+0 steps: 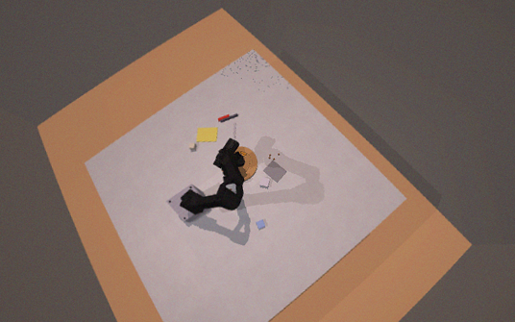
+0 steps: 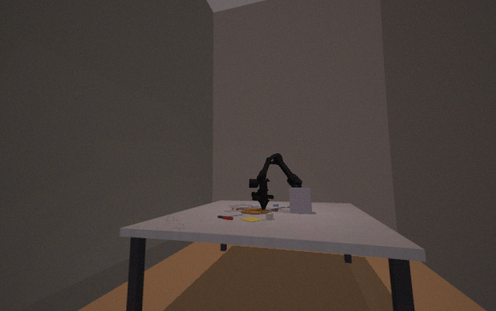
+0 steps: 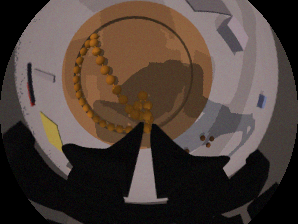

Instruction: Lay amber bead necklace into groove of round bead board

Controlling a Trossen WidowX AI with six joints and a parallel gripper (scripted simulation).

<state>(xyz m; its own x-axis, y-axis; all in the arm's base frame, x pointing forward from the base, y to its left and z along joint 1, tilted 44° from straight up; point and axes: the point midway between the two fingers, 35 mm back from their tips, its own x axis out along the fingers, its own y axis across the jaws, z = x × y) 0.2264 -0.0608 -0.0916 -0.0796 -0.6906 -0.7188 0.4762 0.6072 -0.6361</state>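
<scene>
Now: gripper tip 60 mm short of the round bead board and 10 mm above it. The rest, counted from my gripper tip: cream cube (80 mm behind, 260 mm to the left); then thin grey bar (160 mm ahead, 170 mm to the left, 10 mm below); then grey square plate (180 mm ahead, 160 mm to the right, 10 mm below).
</scene>
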